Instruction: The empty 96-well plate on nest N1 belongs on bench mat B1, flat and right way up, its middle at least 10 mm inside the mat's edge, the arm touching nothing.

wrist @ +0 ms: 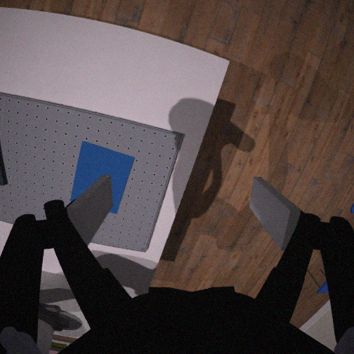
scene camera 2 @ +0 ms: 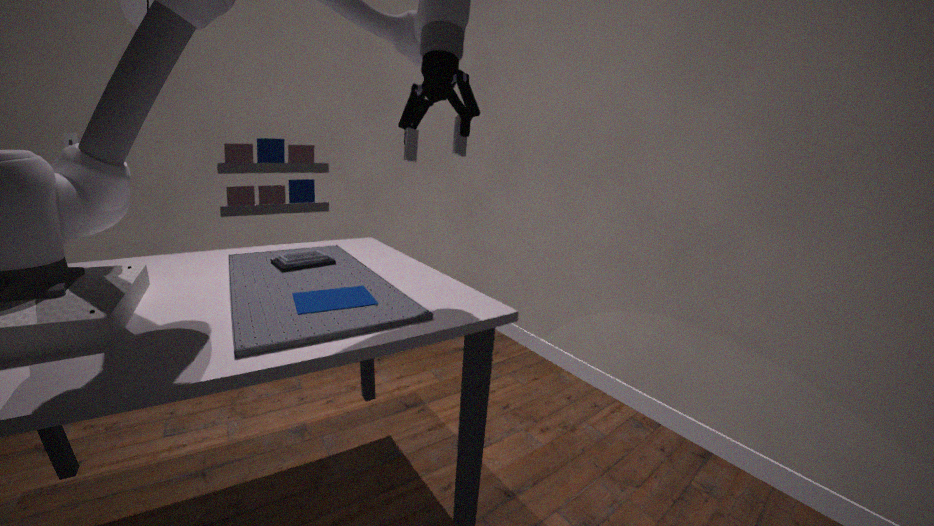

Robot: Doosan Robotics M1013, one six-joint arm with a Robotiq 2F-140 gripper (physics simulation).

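The 96-well plate is a pale, clear low block sitting flat in the dark nest N1 at the back of the pegboard in the scene view. In the wrist view a dark edge of the nest shows at the far left; the plate does not show there. The blue bench mat B1 lies flat on the board, nearer its front right, with nothing on it. My gripper is open and empty, high above the table and to the right of the mat. One finger covers part of the mat in the wrist view.
The grey perforated board lies on the white table. The table's right edge drops to a wooden floor. Two wall shelves with boxes hang behind the table. The robot's base stands at the left.
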